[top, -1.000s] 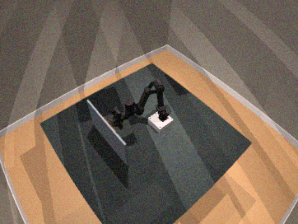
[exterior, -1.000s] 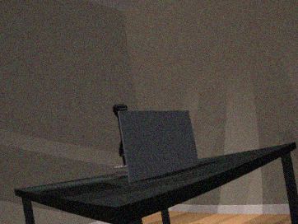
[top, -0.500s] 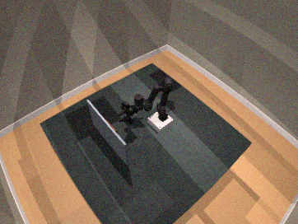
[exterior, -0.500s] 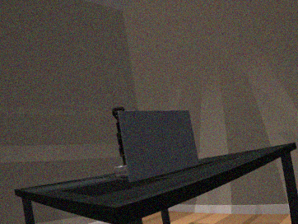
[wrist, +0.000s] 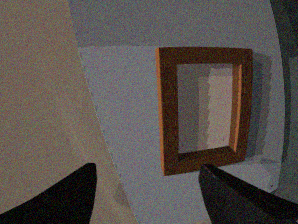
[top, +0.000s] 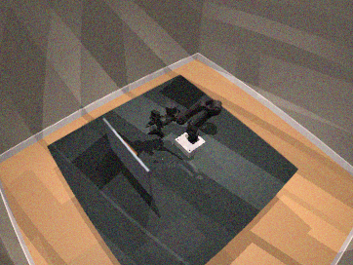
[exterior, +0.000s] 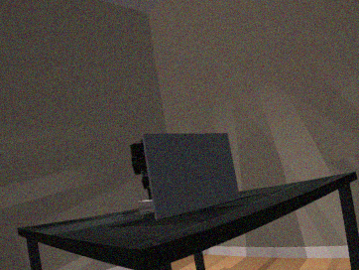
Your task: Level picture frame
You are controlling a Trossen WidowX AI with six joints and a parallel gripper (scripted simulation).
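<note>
Right now the brown wooden picture frame is 16 cm ahead of my gripper tip, 8 cm below it and 3 cm to the left of it. Also, from my gripper tip: wall panel (17 cm ahead, 9 cm below, 3 cm to the left).
</note>
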